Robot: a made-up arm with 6 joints.
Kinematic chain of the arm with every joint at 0, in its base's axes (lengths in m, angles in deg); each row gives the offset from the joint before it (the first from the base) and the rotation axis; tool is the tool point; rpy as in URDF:
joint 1: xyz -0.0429 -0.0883 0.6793 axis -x
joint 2: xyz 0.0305 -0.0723 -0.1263 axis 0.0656 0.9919 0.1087
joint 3: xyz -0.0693 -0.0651 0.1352 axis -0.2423 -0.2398 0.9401
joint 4: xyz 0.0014 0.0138 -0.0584 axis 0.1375 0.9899 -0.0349
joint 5: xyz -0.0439 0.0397 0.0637 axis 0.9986 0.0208 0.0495
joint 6: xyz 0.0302 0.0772 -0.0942 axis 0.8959 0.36 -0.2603
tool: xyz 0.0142 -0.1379 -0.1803 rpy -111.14 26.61 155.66
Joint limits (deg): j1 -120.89..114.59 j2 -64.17..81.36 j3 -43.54..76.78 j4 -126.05..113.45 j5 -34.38..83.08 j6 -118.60..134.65
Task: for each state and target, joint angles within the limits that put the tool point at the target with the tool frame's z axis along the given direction. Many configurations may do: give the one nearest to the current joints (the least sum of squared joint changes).
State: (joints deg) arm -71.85 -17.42 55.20 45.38 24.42 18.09
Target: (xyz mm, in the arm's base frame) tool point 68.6 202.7 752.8 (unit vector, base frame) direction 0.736 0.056 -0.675
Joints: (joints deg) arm -120.89 -58.24 62.20 -4.53 32.94 -1.13
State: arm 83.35 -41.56 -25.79 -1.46 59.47 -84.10
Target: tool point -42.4 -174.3 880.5 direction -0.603 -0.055 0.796
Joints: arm 82.31 -15.89 -42.31 14.88 40.14 -92.12
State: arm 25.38 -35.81 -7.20 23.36 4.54 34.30
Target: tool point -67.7 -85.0 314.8 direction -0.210 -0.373 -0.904
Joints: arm 17.08 -52.46 -4.87 24.34 5.13 55.94
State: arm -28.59 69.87 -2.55 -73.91 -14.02 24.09
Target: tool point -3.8 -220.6 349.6 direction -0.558 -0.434 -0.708
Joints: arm -11.00 28.87 -27.33 -63.70 -33.77 62.94
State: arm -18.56 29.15 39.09 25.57 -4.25 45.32
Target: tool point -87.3 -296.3 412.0 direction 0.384 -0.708 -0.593
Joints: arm -12.92 55.33 56.54 13.50 -23.30 20.86
